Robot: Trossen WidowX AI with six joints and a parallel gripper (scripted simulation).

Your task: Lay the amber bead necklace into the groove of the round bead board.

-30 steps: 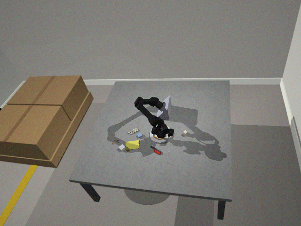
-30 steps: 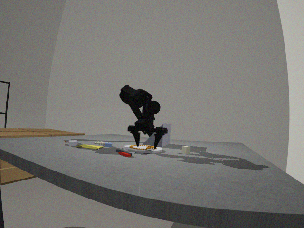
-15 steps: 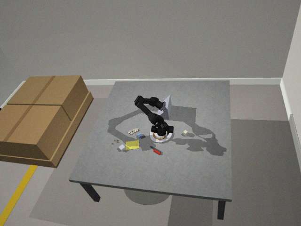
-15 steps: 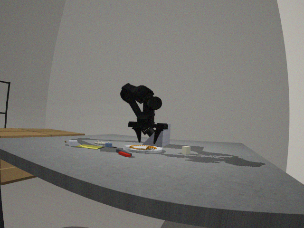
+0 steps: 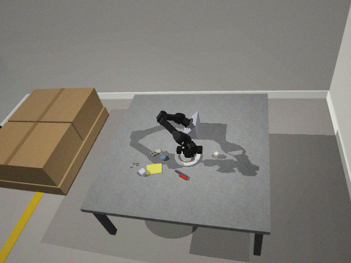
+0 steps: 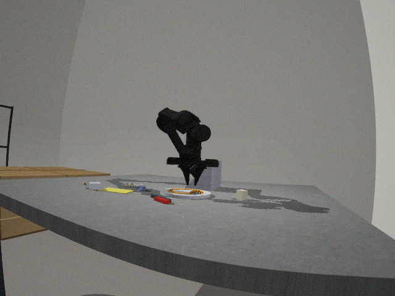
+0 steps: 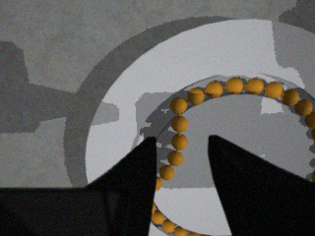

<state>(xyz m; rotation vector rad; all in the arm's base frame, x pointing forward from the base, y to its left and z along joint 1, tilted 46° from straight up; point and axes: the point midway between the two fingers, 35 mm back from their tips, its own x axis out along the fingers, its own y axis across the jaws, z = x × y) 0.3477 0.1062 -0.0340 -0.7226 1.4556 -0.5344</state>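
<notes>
The round bead board is 4 cm behind my gripper tip, 4 cm to the right of it and 3 cm below it. Also, from my gripper tip: blue cube 23 cm to the right, 4 cm below; cream cube 6 cm behind, 18 cm to the left, 3 cm below; red-handled tool 14 cm ahead, 4 cm to the right, 4 cm below.
</notes>
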